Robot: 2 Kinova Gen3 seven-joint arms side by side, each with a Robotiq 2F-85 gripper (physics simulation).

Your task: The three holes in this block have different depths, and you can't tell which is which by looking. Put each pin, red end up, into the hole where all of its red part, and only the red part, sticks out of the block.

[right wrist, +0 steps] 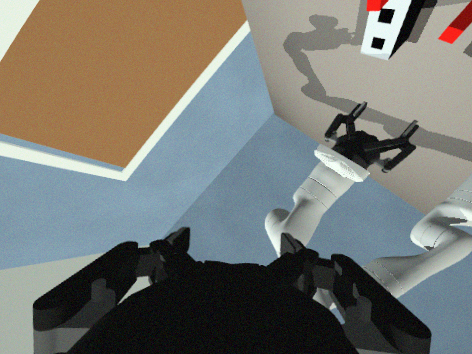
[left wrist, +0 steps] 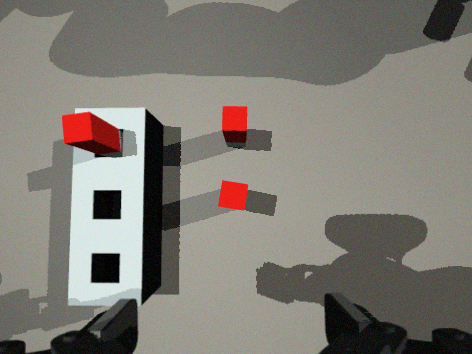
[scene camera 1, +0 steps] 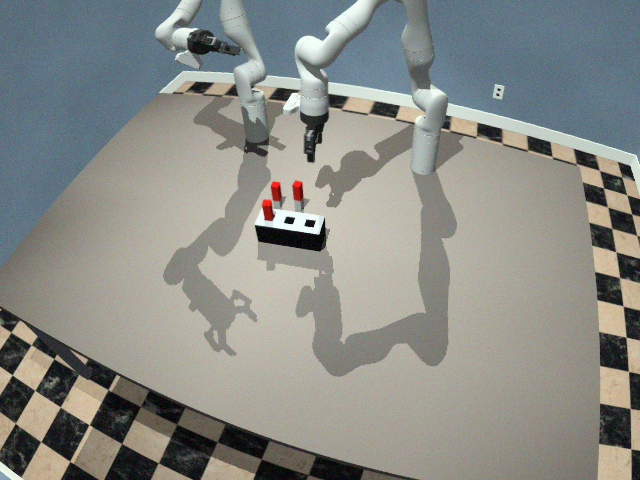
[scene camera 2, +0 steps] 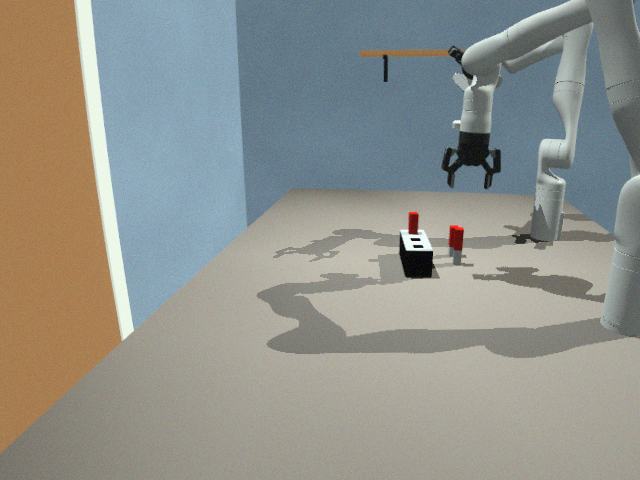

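Where they show: left gripper, fingertip midpoint: (right wrist: 388, 112) (left wrist: 231, 317) (scene camera 1: 314, 152) (scene camera 2: 468, 188); right gripper, fingertip midpoint: (right wrist: 234, 240) (scene camera 1: 227, 46); left arm's base, origin of the base link: (scene camera 1: 422, 166) (scene camera 2: 622, 325); right arm's base, origin of the base link: (scene camera 1: 257, 135) (scene camera 2: 544, 237).
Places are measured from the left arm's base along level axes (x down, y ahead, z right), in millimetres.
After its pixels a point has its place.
A block (scene camera 1: 290, 236) @[y 283, x -47, z 496 mm] (scene camera 2: 417, 263) @[y 286, x -39, z 407 mm] (left wrist: 82, 230) @[y 277, x -75, z 479 mm] with a white top and black sides has three square holes in a row. One pin (scene camera 1: 267, 209) @[y 235, x -120, z 550 mm] (scene camera 2: 413, 222) @[y 229, x -110, z 539 mm] (left wrist: 80, 129) @[y 221, x -136, z 547 mm] stands in the hole at its left end in scene camera 1; its red part shows above the top, and I see no grey there. The other two holes are empty. Behind the block, a left pin (scene camera 1: 276, 191) @[y 115, x -72, z 519 mm] (scene camera 2: 452, 236) @[y 112, x -63, z 512 mm] (left wrist: 234, 118) @[y 102, x -90, z 520 mm] and a right pin (scene camera 1: 297, 190) @[y 142, x -89, z 456 mm] (scene camera 2: 459, 238) @[y 135, x -80, z 444 mm] (left wrist: 233, 195) @[y 130, x -106, z 454 mm] stand upright, red end up. My left gripper (scene camera 1: 313, 149) @[y 149, x -233, z 399 mm] (scene camera 2: 469, 184) @[y 149, x -233, z 399 mm] (left wrist: 231, 317) @[y 149, x -233, z 399 mm] (right wrist: 388, 112) @[y 149, x -233, z 399 mm] is open and empty, high above and behind these pins. My right gripper (right wrist: 234, 240) @[y 55, x -560, z 598 mm] is open and empty, far from the block.
The block and standing pins rest on the grey-brown table (scene camera 1: 491, 289) @[y 547, x 0, z -42 mm] (scene camera 2: 361, 413) @[y 640, x 0, z -61 mm]. The two arm bases stand at the back of the table in scene camera 1. The right arm is raised at the back left there. Arm shadows lie across the table.
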